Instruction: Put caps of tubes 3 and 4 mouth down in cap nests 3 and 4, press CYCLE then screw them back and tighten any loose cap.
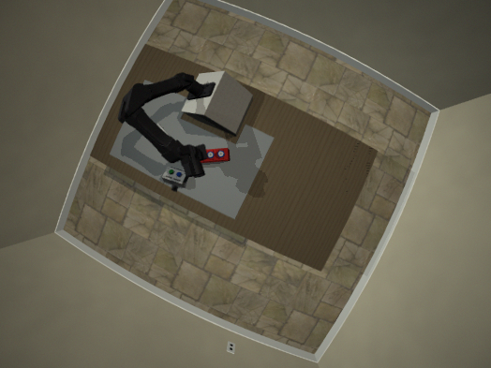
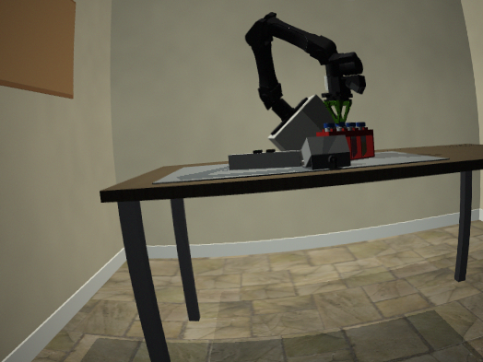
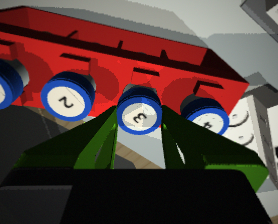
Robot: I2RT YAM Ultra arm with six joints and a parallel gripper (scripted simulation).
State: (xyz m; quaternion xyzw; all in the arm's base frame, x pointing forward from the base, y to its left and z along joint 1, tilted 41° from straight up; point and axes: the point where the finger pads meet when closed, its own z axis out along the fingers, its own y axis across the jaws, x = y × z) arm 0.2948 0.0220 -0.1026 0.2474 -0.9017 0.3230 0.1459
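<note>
Now: hand 5 cm to the left of the cap 4, 2 cm short of it and 1 cm above it. From my hand the other things lie so: cap 1: 10 cm to the left, 4 cm behind, 1 cm below; then cap 3: 1 cm below; then cap 2: 5 cm to the left, 2 cm behind, 1 cm below.
</note>
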